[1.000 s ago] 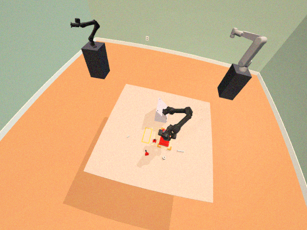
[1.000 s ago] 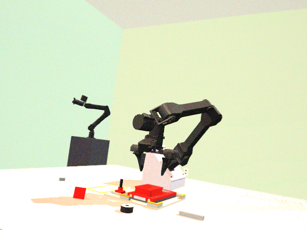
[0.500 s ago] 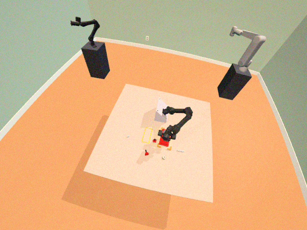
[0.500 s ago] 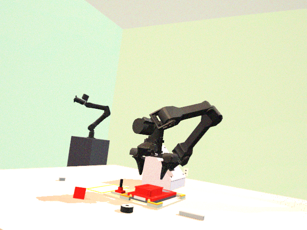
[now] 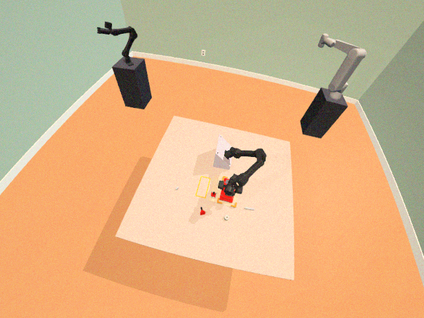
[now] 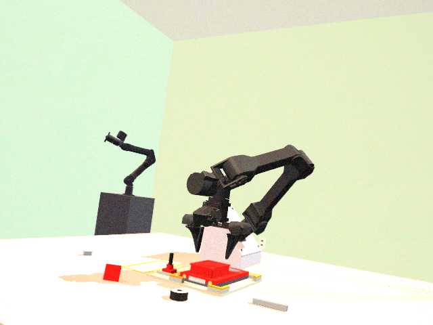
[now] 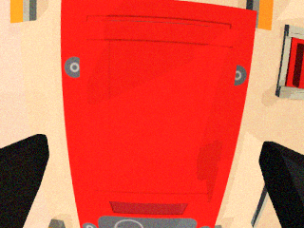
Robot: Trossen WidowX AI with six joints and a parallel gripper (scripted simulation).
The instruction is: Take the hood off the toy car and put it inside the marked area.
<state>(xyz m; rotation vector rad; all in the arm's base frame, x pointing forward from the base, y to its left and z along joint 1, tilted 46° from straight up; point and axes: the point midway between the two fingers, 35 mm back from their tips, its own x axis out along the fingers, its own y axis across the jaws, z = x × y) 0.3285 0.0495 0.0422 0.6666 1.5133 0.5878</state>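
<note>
My gripper tip is now 3 cm above the red hood. Also, from my gripper tip: black wheel (19 cm ahead, 6 cm below, 2 cm to the left); then white bar (20 cm to the left, 8 cm ahead, 6 cm below).
</note>
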